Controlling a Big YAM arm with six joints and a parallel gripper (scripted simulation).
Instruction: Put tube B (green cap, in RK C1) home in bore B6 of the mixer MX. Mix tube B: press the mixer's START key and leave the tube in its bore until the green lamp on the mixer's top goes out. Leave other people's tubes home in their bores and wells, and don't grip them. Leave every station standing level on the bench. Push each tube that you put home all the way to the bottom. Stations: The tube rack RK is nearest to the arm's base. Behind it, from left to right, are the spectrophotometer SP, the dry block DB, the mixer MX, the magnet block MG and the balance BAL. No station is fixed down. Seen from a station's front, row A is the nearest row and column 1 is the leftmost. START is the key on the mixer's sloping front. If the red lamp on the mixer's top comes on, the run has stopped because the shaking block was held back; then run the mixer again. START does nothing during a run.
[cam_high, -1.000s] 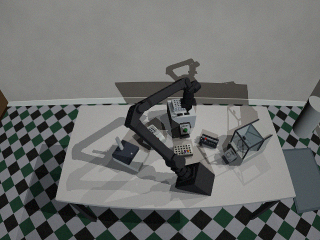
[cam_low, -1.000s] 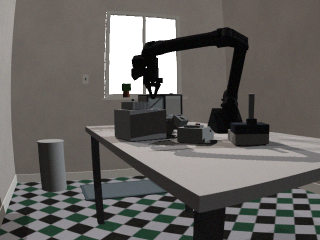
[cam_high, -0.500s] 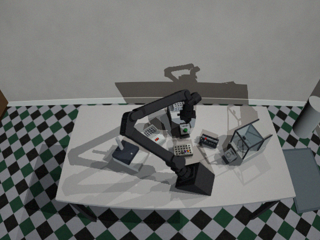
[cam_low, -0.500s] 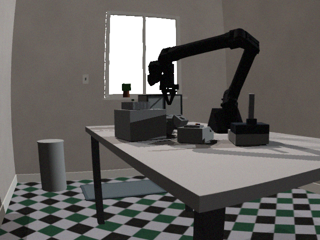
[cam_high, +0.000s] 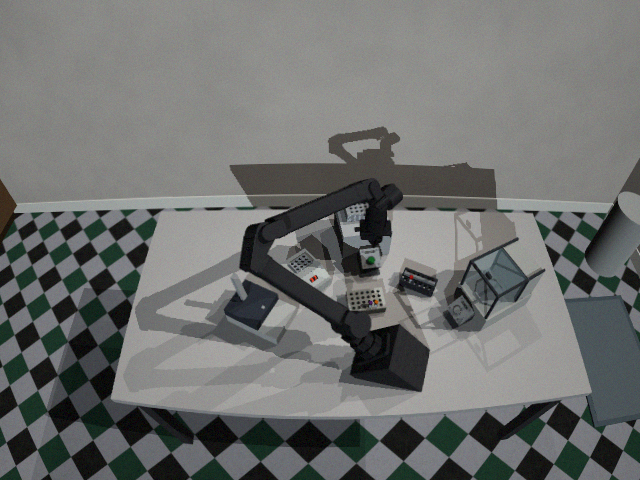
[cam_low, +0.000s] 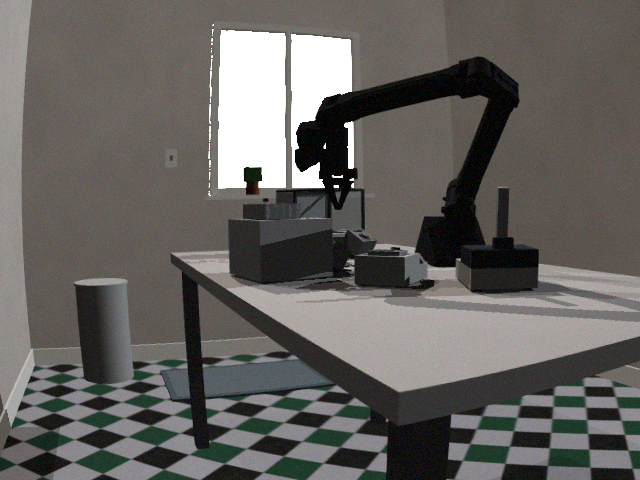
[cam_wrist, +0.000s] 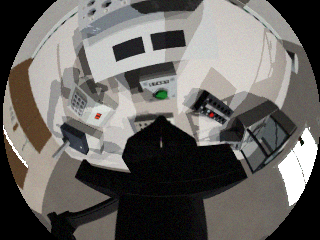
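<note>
My hand is 9 cm above the green start key and 1 cm short of it. The rest, counted from my hand: tube B 18 cm ahead, 1 cm to the left; bore block 17 cm ahead, 5 cm to the left, 1 cm below; tube rack RK 14 cm below, 14 cm behind.
</note>
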